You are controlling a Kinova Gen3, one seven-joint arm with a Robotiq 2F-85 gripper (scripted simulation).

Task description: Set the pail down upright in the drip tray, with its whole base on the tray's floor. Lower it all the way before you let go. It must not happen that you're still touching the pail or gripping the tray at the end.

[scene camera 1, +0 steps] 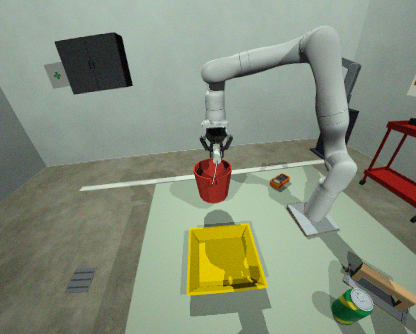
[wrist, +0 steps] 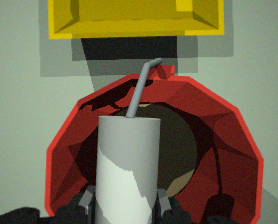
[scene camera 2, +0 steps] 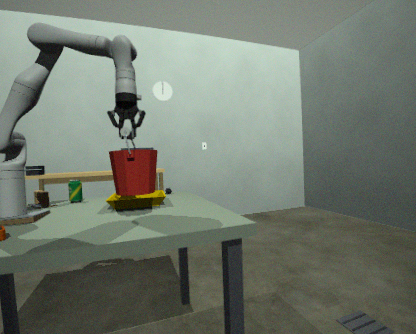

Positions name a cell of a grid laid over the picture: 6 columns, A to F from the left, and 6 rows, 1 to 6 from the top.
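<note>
There's a yellow drip tray (scene camera 1: D5) here, and a red pail (scene camera 2: B4), and scene camera 1 gives me that pail too (scene camera 1: C4). As for my gripper (scene camera 2: B3), you'd also find it in the wrist view (wrist: C6).
</note>
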